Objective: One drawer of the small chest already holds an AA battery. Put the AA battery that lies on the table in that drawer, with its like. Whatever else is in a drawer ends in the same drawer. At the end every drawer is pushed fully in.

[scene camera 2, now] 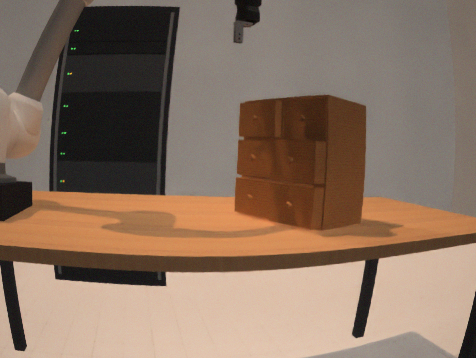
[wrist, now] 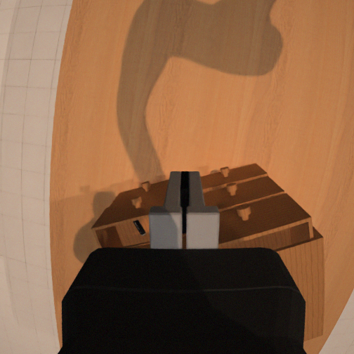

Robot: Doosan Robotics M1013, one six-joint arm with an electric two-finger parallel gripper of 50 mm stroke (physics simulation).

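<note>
The brown chest [scene camera 2: 346, 165] [wrist: 300, 280] stands on the table. In the scene view its upper left drawer [scene camera 2: 256, 121] [wrist: 267, 215] sticks out and the upper right drawer [scene camera 2: 304, 106] looks flush. The wide middle drawer [scene camera 2: 272, 170] sticks out; in the wrist view a small black item [wrist: 139, 227] lies in it, of a kind I cannot tell. The wide bottom drawer [scene camera 2: 267, 199] [wrist: 250, 171] also sticks out. My gripper [scene camera 2: 238, 42] [wrist: 184, 189] is shut and empty, high above and left of the chest in the scene view. No AA battery can be made out on the table.
The table [scene camera 2: 200, 250] [wrist: 210, 120] bears the chest and the robot's black base [scene camera 2: 15, 200] at the left. A dark server rack [scene camera 2: 171, 100] stands behind the table. The arm's shadow falls across the table top.
</note>
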